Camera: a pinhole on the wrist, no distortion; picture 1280 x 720 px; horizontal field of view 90.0 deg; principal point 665.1 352.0 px. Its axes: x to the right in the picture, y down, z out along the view. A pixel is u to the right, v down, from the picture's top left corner.
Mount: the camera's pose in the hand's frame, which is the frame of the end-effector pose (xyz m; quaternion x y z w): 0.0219 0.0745 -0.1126 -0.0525 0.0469 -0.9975 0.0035
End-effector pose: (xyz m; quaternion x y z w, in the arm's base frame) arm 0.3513 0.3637 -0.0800 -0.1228 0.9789 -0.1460 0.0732
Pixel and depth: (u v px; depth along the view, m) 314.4 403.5 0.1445
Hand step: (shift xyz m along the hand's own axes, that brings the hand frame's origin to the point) 0.1158 0.0504 0.0211
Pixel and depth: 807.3 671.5 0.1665
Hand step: 0.0028 -0.0242 0.0483
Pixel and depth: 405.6 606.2 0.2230
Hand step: 0.1354 -0.0334 0.0904
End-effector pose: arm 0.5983 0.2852 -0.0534 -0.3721 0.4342 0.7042 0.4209
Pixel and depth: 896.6 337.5 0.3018
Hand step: -0.0550 0.0519 0.1982
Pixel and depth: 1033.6 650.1 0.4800
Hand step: -0.2021 -0.1961 0.3705
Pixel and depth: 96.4 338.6 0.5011
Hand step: 0.5173 0.0435 0.3380
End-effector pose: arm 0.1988 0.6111 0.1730 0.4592 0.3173 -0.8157 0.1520
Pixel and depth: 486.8 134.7 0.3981
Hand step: 0.1737 0.1733 0.2827
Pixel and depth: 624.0 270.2 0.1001
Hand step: 0.0388 0.0780 -0.0130
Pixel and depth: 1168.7 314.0 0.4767
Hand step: -0.3011 0.0538 0.4012
